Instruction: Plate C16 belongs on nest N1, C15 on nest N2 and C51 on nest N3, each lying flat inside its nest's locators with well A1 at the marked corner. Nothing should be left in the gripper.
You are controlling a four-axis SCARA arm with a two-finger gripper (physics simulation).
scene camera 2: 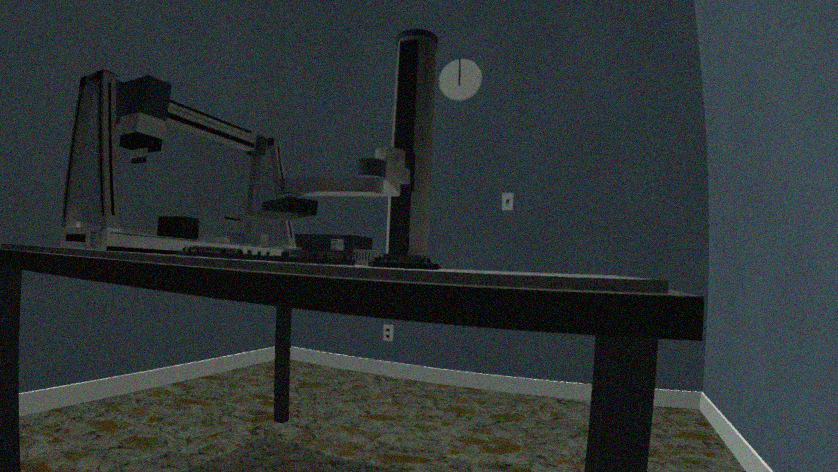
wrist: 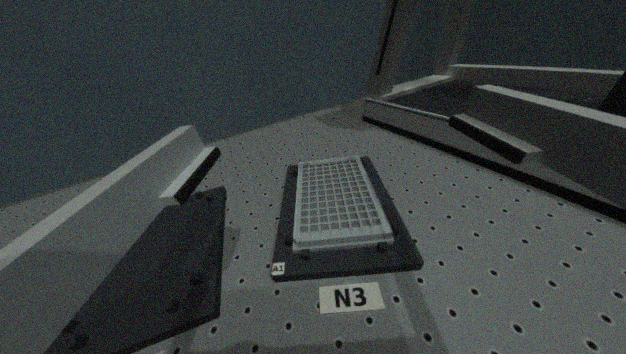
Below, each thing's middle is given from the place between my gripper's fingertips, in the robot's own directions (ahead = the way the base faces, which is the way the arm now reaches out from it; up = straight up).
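Low black unit (scene camera 2: 322, 241): 170 mm to the right of my hand, 750 mm behind it, 60 mm below it.
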